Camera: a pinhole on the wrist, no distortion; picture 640 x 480 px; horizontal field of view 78.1 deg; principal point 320.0 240.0 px. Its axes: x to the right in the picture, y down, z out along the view. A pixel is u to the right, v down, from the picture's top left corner.
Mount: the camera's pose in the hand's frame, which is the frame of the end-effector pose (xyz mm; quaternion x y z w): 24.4 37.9 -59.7 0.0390 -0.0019 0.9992 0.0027
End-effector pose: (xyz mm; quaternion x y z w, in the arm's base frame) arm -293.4 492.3 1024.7 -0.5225 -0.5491 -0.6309 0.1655
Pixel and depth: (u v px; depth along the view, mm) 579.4 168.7 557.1
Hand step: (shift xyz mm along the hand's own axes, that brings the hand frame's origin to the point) -296.9 138.3 524.6
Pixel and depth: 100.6 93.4 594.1
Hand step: 401.4 254.6 507.6
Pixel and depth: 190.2 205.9 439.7
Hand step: 203.1 73.4 367.5
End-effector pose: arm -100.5 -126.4 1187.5 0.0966 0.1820 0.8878 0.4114
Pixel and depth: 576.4 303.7 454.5
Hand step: -235.1 -35.8 416.2
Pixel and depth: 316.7 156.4 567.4
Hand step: 74.0 155.8 506.0
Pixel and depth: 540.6 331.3 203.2
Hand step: -73.3 -9.3 151.6
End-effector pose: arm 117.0 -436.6 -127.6 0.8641 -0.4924 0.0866 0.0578
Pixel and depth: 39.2 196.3 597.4
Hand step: 495.3 99.5 503.0
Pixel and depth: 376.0 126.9 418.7
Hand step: -1.6 156.6 362.8
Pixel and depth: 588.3 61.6 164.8
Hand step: -74.1 112.4 113.6
